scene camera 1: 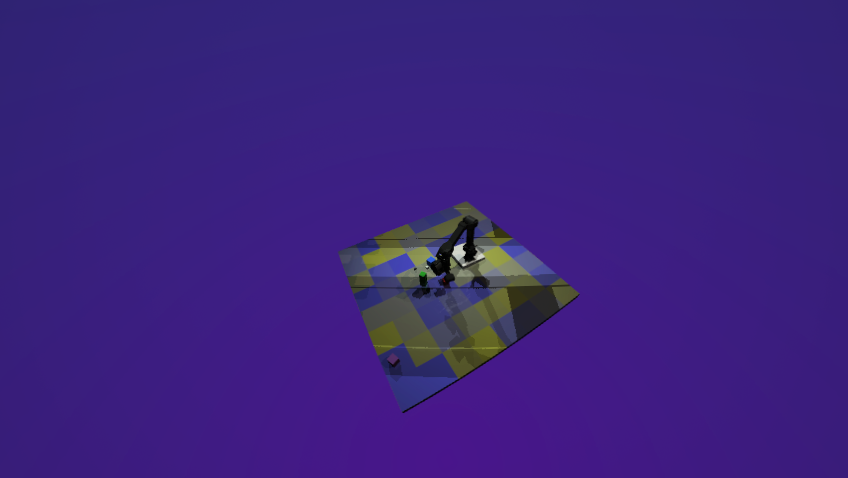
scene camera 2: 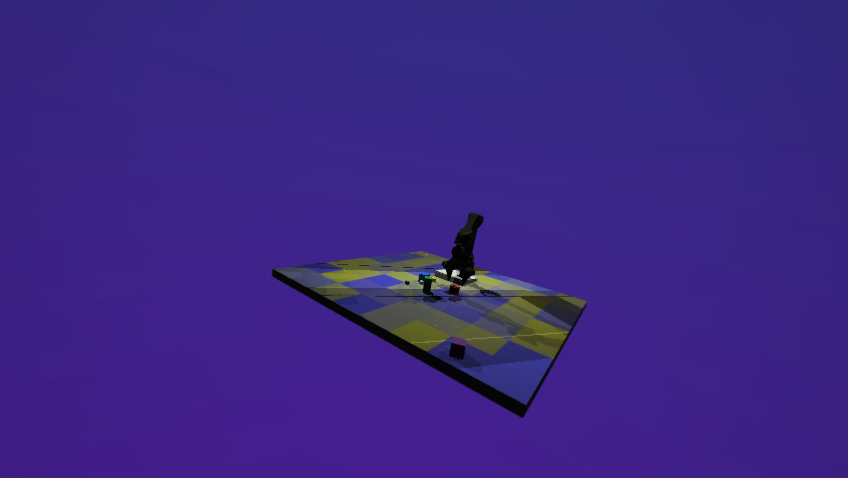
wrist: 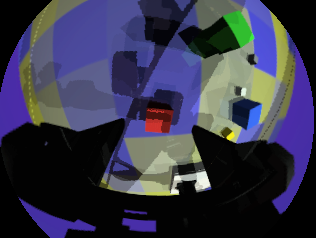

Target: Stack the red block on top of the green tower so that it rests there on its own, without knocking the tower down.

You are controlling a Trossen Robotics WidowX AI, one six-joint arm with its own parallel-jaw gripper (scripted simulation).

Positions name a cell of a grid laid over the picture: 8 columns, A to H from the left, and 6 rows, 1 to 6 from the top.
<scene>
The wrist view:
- my gripper: E4
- red block: E3
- blue block: G3
</scene>
